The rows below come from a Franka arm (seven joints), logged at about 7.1 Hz.
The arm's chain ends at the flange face. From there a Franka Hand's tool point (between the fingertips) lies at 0.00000 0.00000 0.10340 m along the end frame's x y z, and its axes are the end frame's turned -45 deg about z.
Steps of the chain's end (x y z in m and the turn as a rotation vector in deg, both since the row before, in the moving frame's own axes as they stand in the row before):
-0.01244, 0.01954, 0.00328, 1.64, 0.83, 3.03
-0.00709, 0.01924, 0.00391, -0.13, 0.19, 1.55
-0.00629, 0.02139, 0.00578, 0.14, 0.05, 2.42
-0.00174, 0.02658, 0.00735, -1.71, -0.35, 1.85
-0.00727, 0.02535, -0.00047, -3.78, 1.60, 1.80
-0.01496, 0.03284, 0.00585, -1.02, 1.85, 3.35
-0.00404, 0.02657, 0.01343, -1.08, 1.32, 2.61
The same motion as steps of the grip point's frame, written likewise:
-0.01944, 0.00407, 0.00323, 0.57, 1.75, 3.03
-0.01855, 0.00900, 0.00391, -0.23, 0.04, 1.55
-0.01933, 0.01057, 0.00578, 0.06, 0.13, 2.42
-0.02268, 0.01926, 0.00730, -0.96, -1.46, 1.85
-0.02595, 0.01960, -0.00074, -3.80, -1.54, 1.80
-0.03285, 0.01633, 0.00578, -2.03, 0.59, 3.35
-0.02141, 0.01900, 0.01338, -1.70, 0.17, 2.61

